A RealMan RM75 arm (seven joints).
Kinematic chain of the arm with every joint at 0, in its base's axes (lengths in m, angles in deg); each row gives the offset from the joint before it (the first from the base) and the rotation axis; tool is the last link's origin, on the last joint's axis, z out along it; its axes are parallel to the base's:
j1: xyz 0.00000 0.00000 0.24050 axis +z
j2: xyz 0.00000 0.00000 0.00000 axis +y
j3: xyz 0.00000 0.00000 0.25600 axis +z
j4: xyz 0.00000 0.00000 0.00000 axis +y
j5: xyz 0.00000 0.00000 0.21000 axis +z
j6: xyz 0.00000 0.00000 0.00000 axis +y
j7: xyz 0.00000 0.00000 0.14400 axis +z
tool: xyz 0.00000 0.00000 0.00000
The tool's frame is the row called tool.
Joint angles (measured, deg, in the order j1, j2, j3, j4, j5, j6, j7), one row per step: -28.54, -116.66, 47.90, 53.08, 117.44, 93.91, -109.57; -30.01, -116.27, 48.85, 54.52, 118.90, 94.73, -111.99; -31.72, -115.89, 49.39, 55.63, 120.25, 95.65, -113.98; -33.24, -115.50, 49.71, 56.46, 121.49, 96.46, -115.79; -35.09, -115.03, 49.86, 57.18, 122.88, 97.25, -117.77; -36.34, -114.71, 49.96, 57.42, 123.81, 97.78, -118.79
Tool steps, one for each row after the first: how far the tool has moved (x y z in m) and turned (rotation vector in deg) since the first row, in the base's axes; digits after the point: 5 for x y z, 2 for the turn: 0.00870, 0.00521, 0.00247, -1.54, 1.84, -0.52; 0.01815, 0.01091, 0.00523, -2.79, 3.42, -1.27; 0.02588, 0.01580, 0.00810, -3.77, 4.82, -1.64; 0.03474, 0.02191, 0.01169, -4.61, 6.32, -1.93; 0.04028, 0.02565, 0.01358, -5.20, 7.34, -2.23
